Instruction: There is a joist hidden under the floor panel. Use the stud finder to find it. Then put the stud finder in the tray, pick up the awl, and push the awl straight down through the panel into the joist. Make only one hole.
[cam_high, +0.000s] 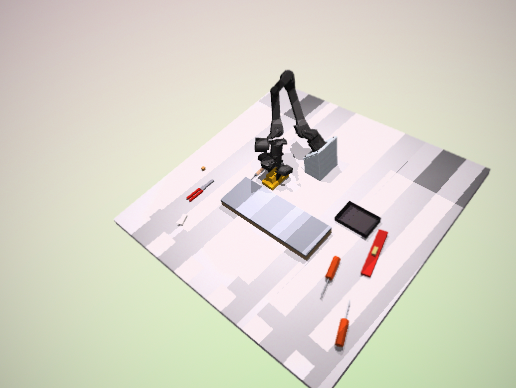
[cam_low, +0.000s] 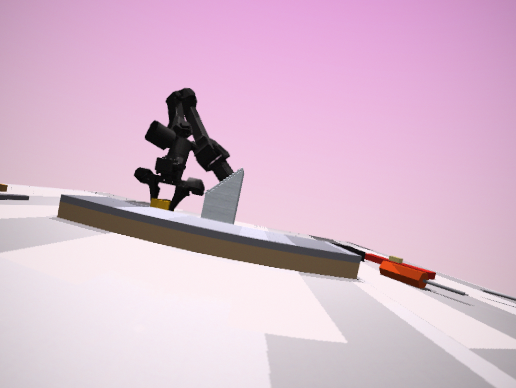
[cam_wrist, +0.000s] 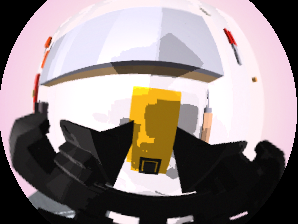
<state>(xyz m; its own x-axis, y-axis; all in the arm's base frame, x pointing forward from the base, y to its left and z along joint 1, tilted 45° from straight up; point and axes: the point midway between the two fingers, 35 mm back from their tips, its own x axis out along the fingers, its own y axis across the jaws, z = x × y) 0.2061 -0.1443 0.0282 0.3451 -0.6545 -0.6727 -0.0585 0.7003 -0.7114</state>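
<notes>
Right now my gripper tip is 10 cm to the left of the awl, 3 cm short of it and 2 cm above it. The rest, counted from my gripper tip: stud finder: 2 cm behind, 2 cm above; then dark tray: 46 cm to the left, 9 cm behind, 1 cm below; then small tan block: 34 cm to the right, 20 cm ahead, 2 cm below.
</notes>
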